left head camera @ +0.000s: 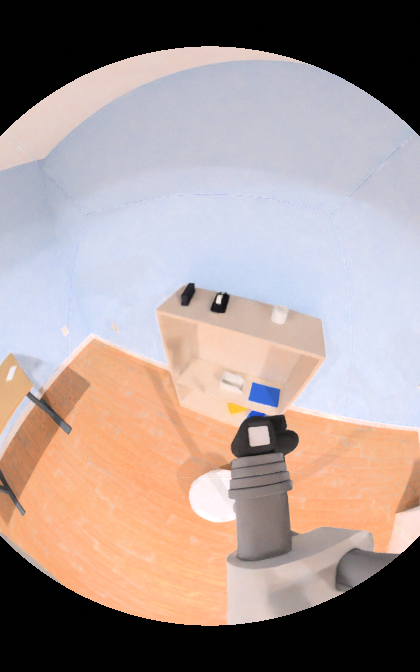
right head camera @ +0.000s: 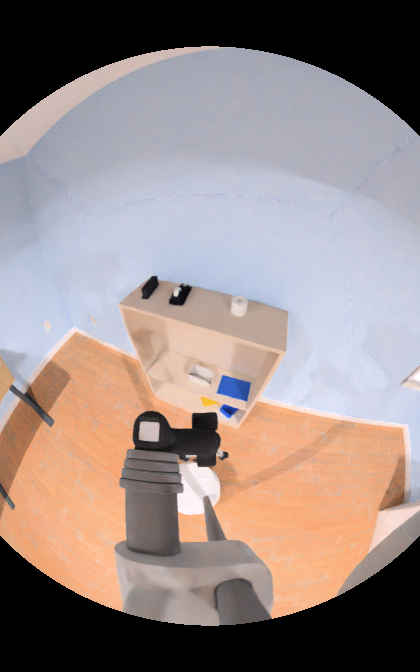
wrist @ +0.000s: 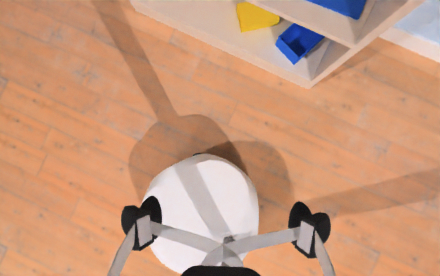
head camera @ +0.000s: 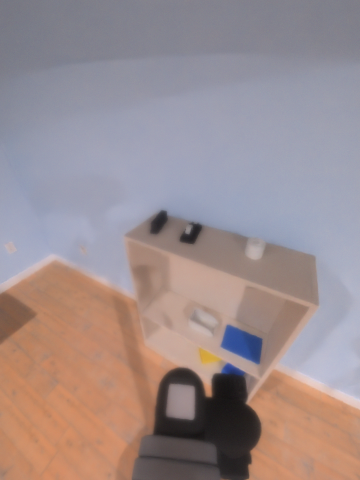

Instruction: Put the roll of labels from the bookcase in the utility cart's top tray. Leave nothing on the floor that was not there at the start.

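Places are measured from the robot's base along level axes (x ahead, y left, z up), in metres.
Pixels of known places: gripper, fingertip midpoint: (wrist: 224, 216); robot's base at its link origin: (wrist: 204, 206).
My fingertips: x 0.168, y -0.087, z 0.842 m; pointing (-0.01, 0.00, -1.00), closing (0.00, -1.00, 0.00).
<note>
Ahead of a thing's pixels: the offset from my fingertips to its top centre. "pt": to the spot under its first point.
The white roll of labels @[pt dy -0.163, dx +0.528, dz +0.244 m] (head camera: 255, 248) (left head camera: 280, 315) (right head camera: 239, 306) stands upright on the right part of the bookcase's top board. The bookcase (head camera: 220, 251) (left head camera: 240, 320) (right head camera: 210, 314) stands against the blue wall; its lower front corner shows in the wrist view. My gripper (wrist: 224, 216) is open, its two fingertips wide apart with no object between them. It points down over the robot's round white base and the floor, in front of the bookcase and apart from it. In the head views the wrist hides most of the gripper. The utility cart cannot be made out in these views.
A black stapler-like thing (left head camera: 188, 294) and a black tape dispenser (left head camera: 220, 303) share the top board. A white bin (right head camera: 200, 375) and a blue flat thing (right head camera: 234, 388) lie on the middle shelf. Yellow @[dy -0.095, dx +0.569, dz -0.724 m] (wrist: 256, 17) and blue bins @[dy -0.260, dx +0.481, dz -0.694 m] (wrist: 298, 43) are below. A table (left head camera: 14, 387) stands at the left.
</note>
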